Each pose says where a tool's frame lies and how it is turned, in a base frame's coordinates. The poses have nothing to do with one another.
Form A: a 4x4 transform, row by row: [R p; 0 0 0 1], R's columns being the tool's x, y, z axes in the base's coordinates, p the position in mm. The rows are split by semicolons.
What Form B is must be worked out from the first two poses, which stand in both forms.
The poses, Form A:
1: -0.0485, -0.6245, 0.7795, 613; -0.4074, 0.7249, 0.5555, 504; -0.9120, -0.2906, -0.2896, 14; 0, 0, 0, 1
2: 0.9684, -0.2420, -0.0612, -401; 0.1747, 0.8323, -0.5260, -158; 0.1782, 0.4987, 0.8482, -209; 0, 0, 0, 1
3: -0.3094, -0.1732, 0.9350, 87; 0.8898, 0.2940, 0.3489, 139; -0.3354, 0.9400, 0.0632, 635; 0, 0, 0, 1
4: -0.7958, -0.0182, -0.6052, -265; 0.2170, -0.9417, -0.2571, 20; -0.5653, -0.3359, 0.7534, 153; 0, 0, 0, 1
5: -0.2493, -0.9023, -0.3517, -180; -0.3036, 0.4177, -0.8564, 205; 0.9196, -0.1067, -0.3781, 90; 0, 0, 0, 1
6: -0.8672, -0.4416, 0.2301, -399; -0.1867, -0.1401, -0.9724, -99; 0.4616, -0.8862, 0.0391, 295; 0, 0, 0, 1
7: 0.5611, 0.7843, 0.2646, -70; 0.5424, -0.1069, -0.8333, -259; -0.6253, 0.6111, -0.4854, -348; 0, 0, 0, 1
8: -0.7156, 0.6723, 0.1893, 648; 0.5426, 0.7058, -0.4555, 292; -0.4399, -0.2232, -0.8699, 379; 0, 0, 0, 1
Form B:
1: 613, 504, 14, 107.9, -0.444, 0.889, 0.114
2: -401, -158, -209, 34.5, 0.905, -0.212, 0.368
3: 87, 139, 635, 118.4, 0.336, 0.722, 0.604
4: -265, 20, 153, 172.8, -0.314, -0.159, 0.936
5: -180, 205, 90, 127.2, 0.471, -0.798, 0.376
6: -399, -99, 295, 169.8, 0.243, -0.652, 0.718
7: -70, -259, -348, 121.0, 0.843, 0.519, -0.141
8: 648, 292, 379, 160.0, 0.340, 0.921, -0.190
